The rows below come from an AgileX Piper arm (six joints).
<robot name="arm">
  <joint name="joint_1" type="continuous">
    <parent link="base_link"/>
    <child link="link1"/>
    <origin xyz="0 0 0.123" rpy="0 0 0"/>
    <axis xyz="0 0 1"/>
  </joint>
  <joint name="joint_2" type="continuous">
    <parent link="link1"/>
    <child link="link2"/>
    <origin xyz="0 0 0" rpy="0 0 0"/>
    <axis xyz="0 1 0"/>
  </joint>
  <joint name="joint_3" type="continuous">
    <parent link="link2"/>
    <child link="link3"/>
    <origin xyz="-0.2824 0 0.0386" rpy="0 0 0"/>
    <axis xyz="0 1 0"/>
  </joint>
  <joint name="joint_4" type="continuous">
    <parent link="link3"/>
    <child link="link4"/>
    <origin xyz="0.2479 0 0.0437" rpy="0 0 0"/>
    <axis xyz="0.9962 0 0.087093"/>
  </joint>
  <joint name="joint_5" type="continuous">
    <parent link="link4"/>
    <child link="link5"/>
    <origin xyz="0 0 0" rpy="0 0 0"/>
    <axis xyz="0 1 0"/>
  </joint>
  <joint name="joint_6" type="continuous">
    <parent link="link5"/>
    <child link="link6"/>
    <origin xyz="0.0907 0 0.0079" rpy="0 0 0"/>
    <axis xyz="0.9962 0 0.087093"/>
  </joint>
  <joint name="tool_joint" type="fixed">
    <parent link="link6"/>
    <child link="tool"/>
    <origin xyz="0 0 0" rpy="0 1.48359 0"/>
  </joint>
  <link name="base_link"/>
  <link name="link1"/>
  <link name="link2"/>
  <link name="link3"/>
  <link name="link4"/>
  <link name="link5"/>
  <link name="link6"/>
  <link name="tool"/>
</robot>
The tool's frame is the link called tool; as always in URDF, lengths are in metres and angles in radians. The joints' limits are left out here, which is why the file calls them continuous.
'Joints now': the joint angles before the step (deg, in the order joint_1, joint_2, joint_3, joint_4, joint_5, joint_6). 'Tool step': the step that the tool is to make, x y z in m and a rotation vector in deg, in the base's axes. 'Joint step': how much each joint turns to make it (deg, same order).
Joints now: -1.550, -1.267, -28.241, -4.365, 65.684, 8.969
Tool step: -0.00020, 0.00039, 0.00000, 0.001, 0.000, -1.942
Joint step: -1.942, -0.001, 0.000, 0.000, 0.001, 0.001
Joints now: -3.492, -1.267, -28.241, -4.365, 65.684, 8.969
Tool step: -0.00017, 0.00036, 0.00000, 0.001, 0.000, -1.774
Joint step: -1.772, 0.000, 0.000, -0.001, 0.001, 0.002
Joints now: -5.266, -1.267, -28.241, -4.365, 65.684, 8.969
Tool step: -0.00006, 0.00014, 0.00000, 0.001, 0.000, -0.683
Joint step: -0.682, 0.000, 0.000, 0.000, 0.000, 0.001
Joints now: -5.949, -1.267, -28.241, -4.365, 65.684, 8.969
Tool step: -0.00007, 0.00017, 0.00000, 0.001, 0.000, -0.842
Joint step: -0.839, 0.001, 0.000, -0.002, -0.001, 0.003
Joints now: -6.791, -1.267, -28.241, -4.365, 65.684, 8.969
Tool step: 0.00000, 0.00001, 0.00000, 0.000, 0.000, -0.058
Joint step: -0.057, 0.001, 0.001, -0.001, -0.002, 0.001
